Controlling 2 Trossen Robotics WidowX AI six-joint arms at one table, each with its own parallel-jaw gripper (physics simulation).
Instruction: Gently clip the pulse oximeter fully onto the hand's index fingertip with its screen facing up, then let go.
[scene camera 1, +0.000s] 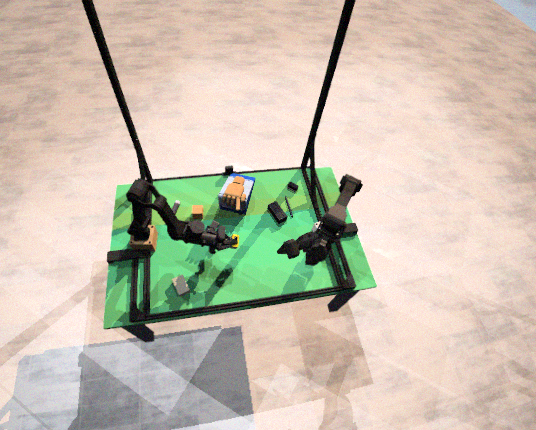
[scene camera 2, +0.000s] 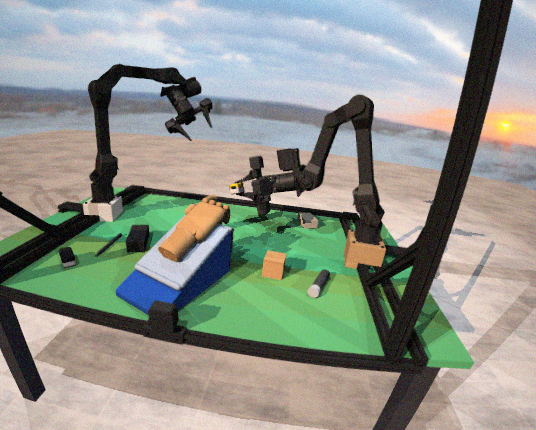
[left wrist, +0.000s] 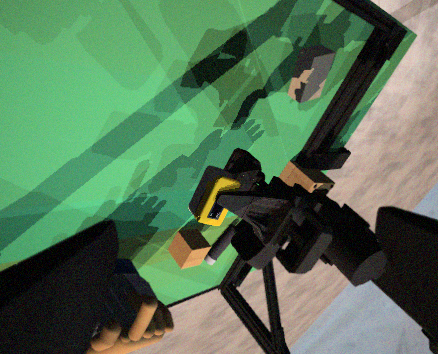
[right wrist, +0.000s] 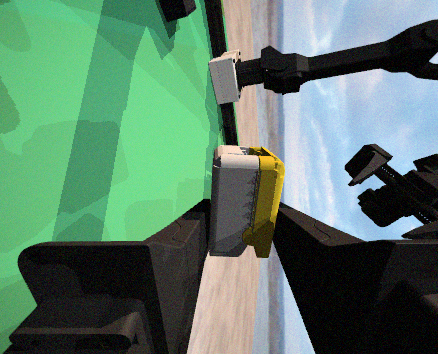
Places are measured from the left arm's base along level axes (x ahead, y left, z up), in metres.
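Pixels of known places: left gripper, fingertip midpoint: (scene camera 1: 283, 249) (scene camera 2: 201, 134) (left wrist: 247, 227) (right wrist: 375, 207); right gripper, fingertip midpoint: (scene camera 1: 236, 243) (scene camera 2: 235, 188) (left wrist: 210, 188) (right wrist: 238, 205); left arm's base, link origin: (scene camera 2: 102, 199) (right wrist: 238, 75); right arm's base, link origin: (scene camera 1: 142, 234) (scene camera 2: 366, 238).
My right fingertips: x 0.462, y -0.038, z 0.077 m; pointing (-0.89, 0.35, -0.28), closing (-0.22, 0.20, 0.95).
Ahead of a thing's pixels: the offset from my right fingertips to its middle.
The pulse oximeter {0.010 m right, 0.004 m ahead, 0.004 m up} (scene camera 1: 235, 240) (scene camera 2: 236, 188) (left wrist: 215, 214) (right wrist: 237, 200) has a yellow top half with a small screen and a grey-white lower half. My right gripper (right wrist: 238, 205) is shut on it and holds it level above the table, yellow side up in scene camera 2. The orange hand (scene camera 1: 235, 190) (scene camera 2: 200, 220) (left wrist: 142, 320) lies on a padded blue wedge (scene camera 1: 251, 181) (scene camera 2: 205, 277), apart from the oximeter. Its fingers are partly hidden in the left wrist view. My left gripper (scene camera 1: 300, 252) (scene camera 2: 200, 132) (right wrist: 375, 207) is open and empty, raised above the table.
An orange cube {0.286 m right, 0.103 m ahead, 0.111 m down} (scene camera 1: 197, 211) (scene camera 2: 274, 265) and a dark cylinder {0.346 m right, 0.209 m ahead, 0.123 m down} (scene camera 1: 176, 205) (scene camera 2: 318, 283) lie beside the wedge. Across it are a black box {0.155 m right, 0.279 m back, 0.119 m down} (scene camera 1: 277, 212) (scene camera 2: 137, 238), a pen {0.182 m right, 0.359 m back, 0.131 m down} (scene camera 1: 289, 206) (scene camera 2: 108, 244) and a small black block {0.282 m right, 0.430 m back, 0.120 m down} (scene camera 1: 292, 186) (scene camera 2: 67, 257). A grey-tan object {0.054 m left, 0.275 m ahead, 0.121 m down} (scene camera 1: 180, 285) (scene camera 2: 308, 220) lies apart.
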